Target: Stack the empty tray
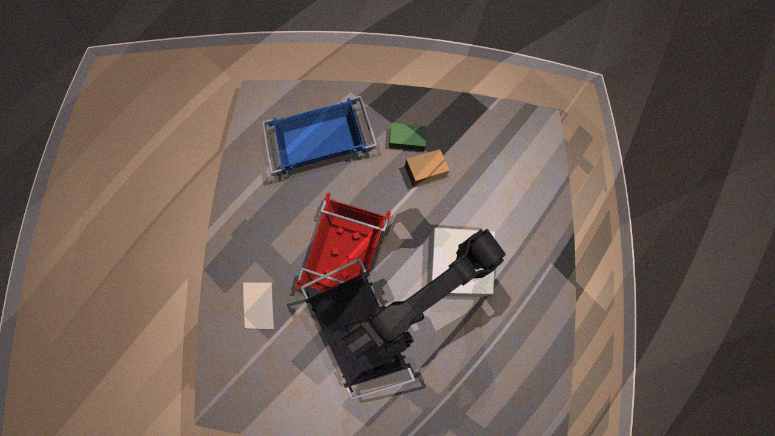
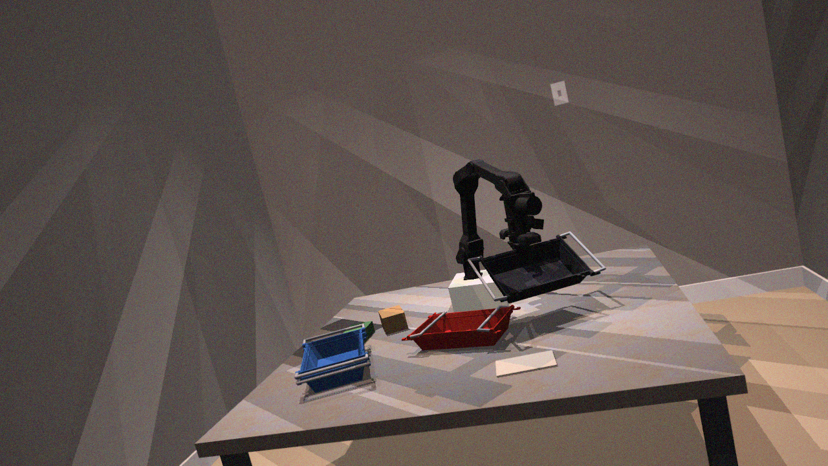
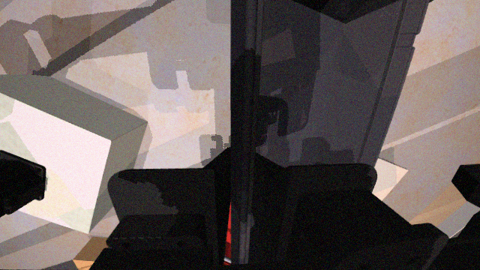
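The black tray lies 70 mm ahead of my gripper tip, 40 mm to the left of it and 10 mm below it. Also, from my gripper tip: orange block (510 mm to the right, 140 mm below, 130 mm behind); then green block (620 mm to the right, 150 mm below, 60 mm behind); then pale card (390 mm ahead, 170 mm below, 20 mm to the right).
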